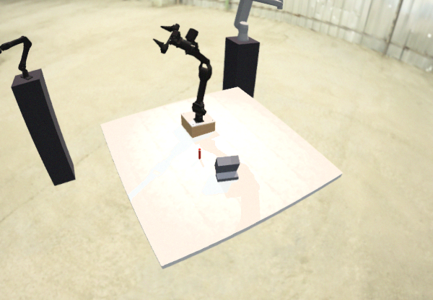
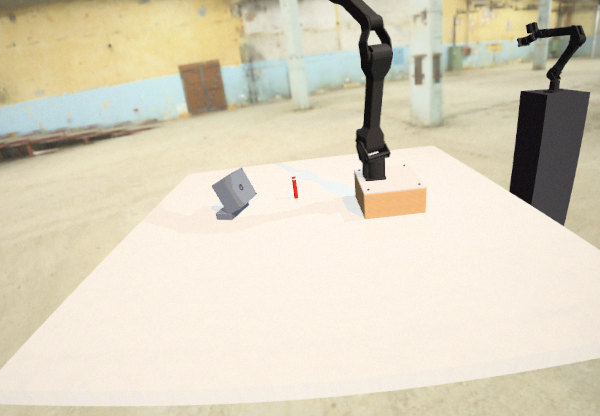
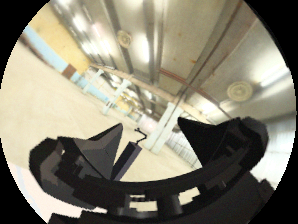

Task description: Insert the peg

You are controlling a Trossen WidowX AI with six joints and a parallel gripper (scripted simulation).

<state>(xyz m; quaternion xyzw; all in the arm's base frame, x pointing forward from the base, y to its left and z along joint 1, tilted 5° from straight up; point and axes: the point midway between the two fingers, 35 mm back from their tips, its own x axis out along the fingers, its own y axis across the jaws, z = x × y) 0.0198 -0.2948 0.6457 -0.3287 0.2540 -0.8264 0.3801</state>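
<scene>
Now: gripper tip 27 cm short of the thin red peg, 15 cm to the right of it and 72 cm above it. From my gripper tip the other things lie so: grey sloped panel 47 cm ahead, 23 cm to the left, 69 cm below.
</scene>
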